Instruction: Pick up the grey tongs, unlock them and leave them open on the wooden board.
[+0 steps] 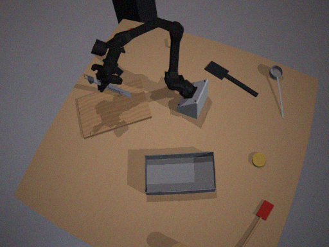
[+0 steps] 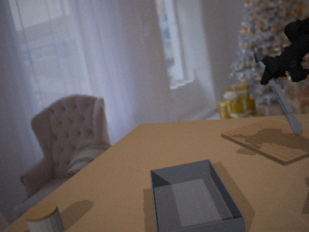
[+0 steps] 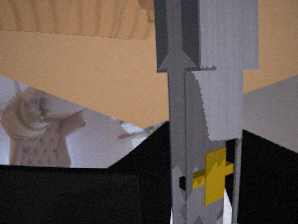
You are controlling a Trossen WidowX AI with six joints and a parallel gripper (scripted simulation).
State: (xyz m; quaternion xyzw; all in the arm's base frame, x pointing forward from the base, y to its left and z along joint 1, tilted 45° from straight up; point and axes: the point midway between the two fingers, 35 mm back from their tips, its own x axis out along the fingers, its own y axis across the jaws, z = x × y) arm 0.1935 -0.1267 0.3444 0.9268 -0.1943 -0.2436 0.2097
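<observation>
Now: the yellow lock piece 30 mm behind my gripper tip and 20 mm above it. From my gripper tip the other things lie so: black spatula (460 mm behind, 450 mm to the left, 200 mm below); then wooden board (200 mm below, 30 mm behind, 10 mm to the right); then grey roasting tin (460 mm to the left, 180 mm below, 130 mm ahead).
</observation>
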